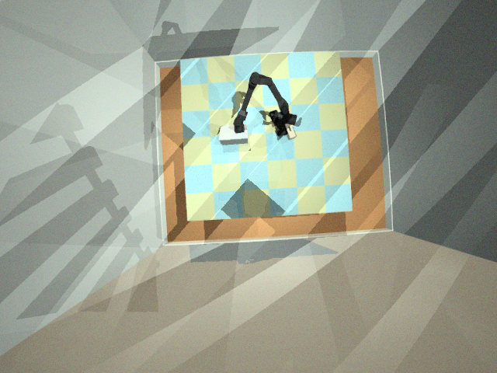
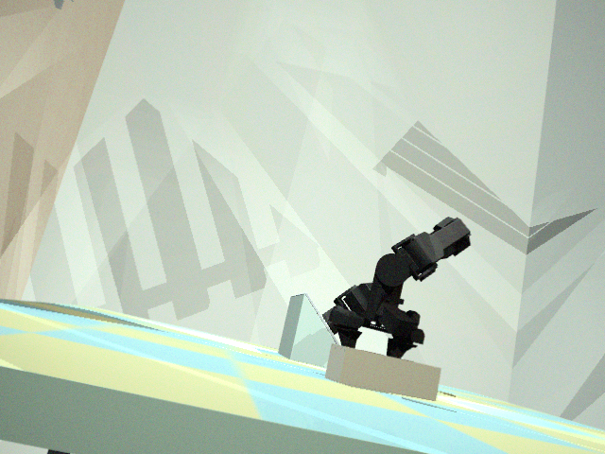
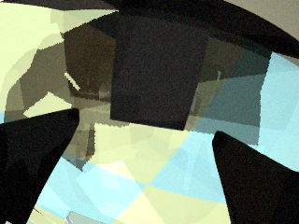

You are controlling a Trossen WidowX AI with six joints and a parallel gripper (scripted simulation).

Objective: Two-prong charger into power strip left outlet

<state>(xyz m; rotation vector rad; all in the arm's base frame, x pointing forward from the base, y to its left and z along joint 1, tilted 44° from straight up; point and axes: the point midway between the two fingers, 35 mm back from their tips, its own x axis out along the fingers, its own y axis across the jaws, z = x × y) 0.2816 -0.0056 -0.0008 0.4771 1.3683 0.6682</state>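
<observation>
My gripper tip is 60 mm short of the dark charger, 10 mm to the right of it and 10 mm below it.
</observation>
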